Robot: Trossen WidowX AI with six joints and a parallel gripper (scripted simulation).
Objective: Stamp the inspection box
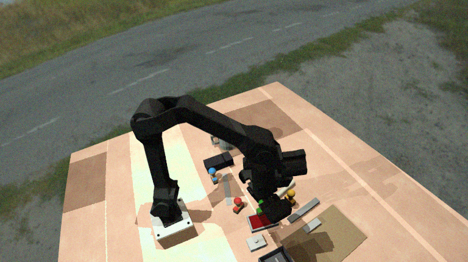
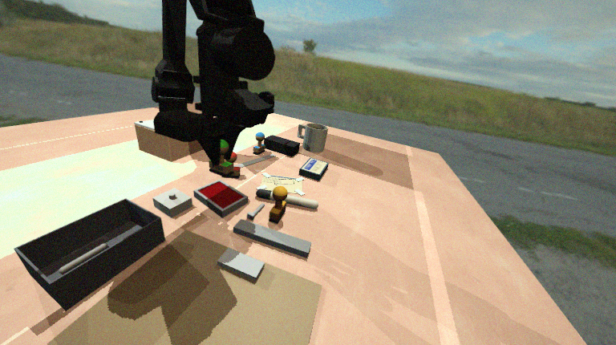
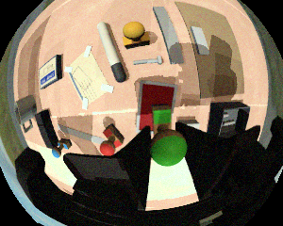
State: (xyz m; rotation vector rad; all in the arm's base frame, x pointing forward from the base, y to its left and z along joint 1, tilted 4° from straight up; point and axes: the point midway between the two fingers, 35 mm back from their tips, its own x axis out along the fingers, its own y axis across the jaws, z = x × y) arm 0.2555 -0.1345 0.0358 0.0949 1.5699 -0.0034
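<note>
Right now the red ink pad is 80 mm below my gripper tip. Also, from my gripper tip: red-knobbed stamp 90 mm to the left, 70 mm below, 40 mm behind; yellow-knobbed stamp 120 mm ahead, 70 mm below, 10 mm to the left; green-knobbed stamp right at my gripper tip.
</note>
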